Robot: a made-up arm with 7 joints.
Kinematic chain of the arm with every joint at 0, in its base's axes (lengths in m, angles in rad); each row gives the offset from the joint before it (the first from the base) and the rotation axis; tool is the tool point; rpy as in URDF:
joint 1: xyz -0.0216 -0.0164 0.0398 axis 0 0.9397 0.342
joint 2: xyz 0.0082 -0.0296 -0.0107 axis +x
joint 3: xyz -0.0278 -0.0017 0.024 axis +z
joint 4: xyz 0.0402 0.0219 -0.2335 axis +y
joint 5: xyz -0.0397 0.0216 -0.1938 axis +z
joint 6: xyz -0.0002 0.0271 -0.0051 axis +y
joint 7: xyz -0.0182 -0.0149 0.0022 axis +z
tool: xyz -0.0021 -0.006 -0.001 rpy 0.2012 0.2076 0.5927
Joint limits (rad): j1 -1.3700..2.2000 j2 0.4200..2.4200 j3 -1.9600..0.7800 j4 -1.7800..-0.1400 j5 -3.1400..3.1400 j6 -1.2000..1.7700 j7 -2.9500..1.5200
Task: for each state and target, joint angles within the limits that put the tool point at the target. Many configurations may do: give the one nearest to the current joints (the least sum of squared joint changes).
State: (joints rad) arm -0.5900 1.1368 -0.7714 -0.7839 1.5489 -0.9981 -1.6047
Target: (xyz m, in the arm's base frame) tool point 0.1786 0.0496 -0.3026
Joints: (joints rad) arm -0.2198 0.7833 -1.0286 -1.2192 1.6122 -0.9244 -1.5921
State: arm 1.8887 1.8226 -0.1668 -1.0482 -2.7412 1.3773 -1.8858
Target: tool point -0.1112 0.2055 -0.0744
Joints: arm 1.8558 1.7937 -0.1753 -1.7610 -2.6933 1.3001 -1.8880
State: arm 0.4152 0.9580 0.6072 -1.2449 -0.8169 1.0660 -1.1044
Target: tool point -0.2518 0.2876 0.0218
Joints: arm 1.1092 0.9387 0.7800 -0.5687 -0.6985 0.6515 -1.0972
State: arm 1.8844 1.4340 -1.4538 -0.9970 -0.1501 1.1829 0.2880
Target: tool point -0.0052 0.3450 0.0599
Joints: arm 1.7756 2.2524 -0.9794 -0.7958 -0.1602 1.1208 0.2974
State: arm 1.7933 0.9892 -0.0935 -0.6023 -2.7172 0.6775 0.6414
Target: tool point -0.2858 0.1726 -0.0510
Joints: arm 1.7464 0.9499 -0.1255 -1.2487 -2.7254 0.6950 0.6106
